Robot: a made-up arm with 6 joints.
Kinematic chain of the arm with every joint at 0, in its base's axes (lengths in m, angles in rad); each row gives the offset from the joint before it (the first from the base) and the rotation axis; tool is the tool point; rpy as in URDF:
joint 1: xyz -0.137 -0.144 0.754 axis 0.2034 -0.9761 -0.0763
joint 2: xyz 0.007 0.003 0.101 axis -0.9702 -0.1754 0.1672
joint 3: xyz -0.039 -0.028 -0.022 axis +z
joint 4: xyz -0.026 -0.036 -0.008 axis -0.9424 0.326 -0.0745
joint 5: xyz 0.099 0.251 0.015 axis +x
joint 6: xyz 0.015 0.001 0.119 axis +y
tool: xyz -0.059 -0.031 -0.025 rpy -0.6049 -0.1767 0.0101
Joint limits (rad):
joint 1: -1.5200..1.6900
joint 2: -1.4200..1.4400
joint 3: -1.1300..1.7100
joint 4: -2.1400..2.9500
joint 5: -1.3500..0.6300
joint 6: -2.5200..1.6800
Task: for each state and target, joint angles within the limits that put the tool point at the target. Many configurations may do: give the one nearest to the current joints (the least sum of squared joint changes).
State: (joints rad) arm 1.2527 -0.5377 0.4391 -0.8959 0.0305 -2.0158
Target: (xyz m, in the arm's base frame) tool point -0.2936 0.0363 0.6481
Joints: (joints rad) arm 1.6900 0.1025 1.1198 -0.0559 0.0536 -1.7437
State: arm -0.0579 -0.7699 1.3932 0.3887 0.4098 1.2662
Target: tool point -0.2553 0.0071 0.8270
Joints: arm 0.0189 -0.4578 1.0598 1.0583 0.4970 1.2741
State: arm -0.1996 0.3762 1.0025 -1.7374 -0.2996 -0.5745
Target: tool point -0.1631 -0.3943 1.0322
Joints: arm 0.1617 0.0656 0.7091 -1.9827 -0.3820 -0.4561
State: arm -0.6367 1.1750 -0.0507 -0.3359 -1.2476 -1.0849
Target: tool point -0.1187 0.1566 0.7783
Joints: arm -0.9695 1.2123 -0.1301 -0.7604 -1.3500 -1.9426
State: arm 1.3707 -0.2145 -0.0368 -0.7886 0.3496 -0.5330
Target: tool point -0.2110 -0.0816 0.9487
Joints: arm 0.7295 -0.0997 -0.3023 -0.2275 0.3887 -0.7280
